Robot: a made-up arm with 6 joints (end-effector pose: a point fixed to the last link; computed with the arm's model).
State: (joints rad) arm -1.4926 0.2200 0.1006 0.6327 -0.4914 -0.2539
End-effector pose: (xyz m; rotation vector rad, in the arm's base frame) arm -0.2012 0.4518 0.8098 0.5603 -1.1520 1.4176
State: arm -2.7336 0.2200 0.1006 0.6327 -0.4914 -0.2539
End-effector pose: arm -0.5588 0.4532 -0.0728 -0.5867 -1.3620 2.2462
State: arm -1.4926 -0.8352 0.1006 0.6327 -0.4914 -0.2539
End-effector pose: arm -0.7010 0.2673 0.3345 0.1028 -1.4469 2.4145
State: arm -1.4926 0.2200 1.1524 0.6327 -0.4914 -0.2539
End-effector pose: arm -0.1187 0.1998 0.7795 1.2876 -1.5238 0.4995
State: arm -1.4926 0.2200 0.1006 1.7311 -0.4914 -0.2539
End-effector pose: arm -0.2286 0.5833 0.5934 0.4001 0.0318 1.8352
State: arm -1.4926 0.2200 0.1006 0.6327 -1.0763 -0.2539
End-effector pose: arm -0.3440 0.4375 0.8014 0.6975 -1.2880 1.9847
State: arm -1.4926 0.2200 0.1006 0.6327 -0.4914 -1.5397
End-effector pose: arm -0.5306 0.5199 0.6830 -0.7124 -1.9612 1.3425
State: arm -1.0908 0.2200 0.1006 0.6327 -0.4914 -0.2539
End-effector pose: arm 0.0724 0.3283 0.9389 0.8505 -1.0235 1.0985
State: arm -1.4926 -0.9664 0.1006 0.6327 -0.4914 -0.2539
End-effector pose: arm -0.7203 0.2179 0.2581 0.0259 -1.4706 2.5369
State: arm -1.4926 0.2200 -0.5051 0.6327 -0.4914 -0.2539
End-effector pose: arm -0.2564 0.5595 0.7074 0.0785 -0.8218 1.8200
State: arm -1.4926 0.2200 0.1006 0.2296 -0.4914 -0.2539
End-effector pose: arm -0.2290 0.3648 0.8445 0.5901 -1.5497 1.1691
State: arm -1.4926 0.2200 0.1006 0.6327 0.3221 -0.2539
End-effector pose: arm -0.0367 0.3570 0.7566 0.3566 -0.8958 0.6578
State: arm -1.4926 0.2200 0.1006 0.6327 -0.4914 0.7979
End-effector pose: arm 0.0165 0.5145 0.6116 1.3711 -0.2987 1.1553
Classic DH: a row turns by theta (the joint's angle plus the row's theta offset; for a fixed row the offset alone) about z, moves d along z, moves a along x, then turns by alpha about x. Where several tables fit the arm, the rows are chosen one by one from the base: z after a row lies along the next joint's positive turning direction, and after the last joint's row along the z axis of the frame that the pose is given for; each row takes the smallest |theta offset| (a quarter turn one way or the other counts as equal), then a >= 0, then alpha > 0; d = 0 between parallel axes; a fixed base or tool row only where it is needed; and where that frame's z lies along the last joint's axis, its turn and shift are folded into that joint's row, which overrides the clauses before.
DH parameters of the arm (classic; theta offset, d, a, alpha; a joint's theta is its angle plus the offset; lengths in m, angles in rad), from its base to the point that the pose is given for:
base (fixed): -0.5084 0.1865 0.077 -1.7642
joint 1: -1.2721 0.0489 0.1431 0.4494
joint 2: 0.6387 0.0685 0.4409 -0.9509
joint 3: 0.8875 -0.226 0.01 2.3565
joint 4: 0.6146 -0.0103 -0.0189 -1.6808
joint 5: 1.5543 0.1264 -0.0377 1.4226
joint 6: -0.0897 0.4448 0.1622 2.328
tool (fixed): 1.6054 0.3469 0 0

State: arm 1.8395 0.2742 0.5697 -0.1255 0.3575 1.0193
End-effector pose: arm 0.2161 0.0978 -0.1866 0.4284 -0.5306 2.7289
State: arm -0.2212 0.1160 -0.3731 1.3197 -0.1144 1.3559
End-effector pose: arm 0.2583 0.1514 0.3939 1.5834 1.2675 -0.0751
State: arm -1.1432 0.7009 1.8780 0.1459 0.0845 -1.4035
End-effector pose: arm 0.1683 -0.1146 0.7490 0.2597 -0.2461 -1.2753
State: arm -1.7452 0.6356 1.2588 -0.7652 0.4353 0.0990
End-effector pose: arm -0.1567 0.2083 0.3134 1.5432 -1.4754 -1.8763
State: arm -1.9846 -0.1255 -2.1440 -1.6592 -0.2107 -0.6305
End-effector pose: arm -0.7119 0.1591 0.1522 -0.1194 1.4460 -1.9966
